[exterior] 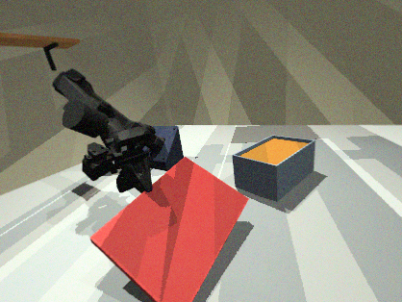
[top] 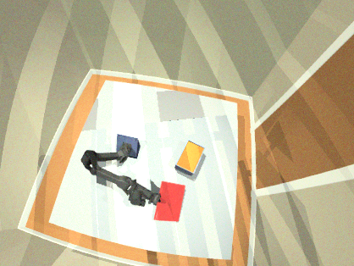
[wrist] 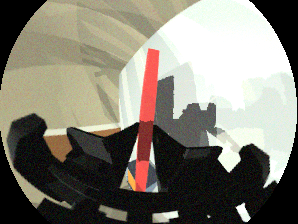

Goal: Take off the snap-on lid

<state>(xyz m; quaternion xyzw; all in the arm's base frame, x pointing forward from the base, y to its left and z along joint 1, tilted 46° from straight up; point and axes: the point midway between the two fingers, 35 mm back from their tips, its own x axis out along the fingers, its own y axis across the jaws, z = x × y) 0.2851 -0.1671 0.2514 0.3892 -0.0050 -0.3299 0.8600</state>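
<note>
Now: gripper tip 7 cm short of the red lid, 4 cm above it and 1 cm to the right of it. Also, from my gripper tip: storage box 34 cm to the left, 14 cm ahead, 6 cm below.
</note>
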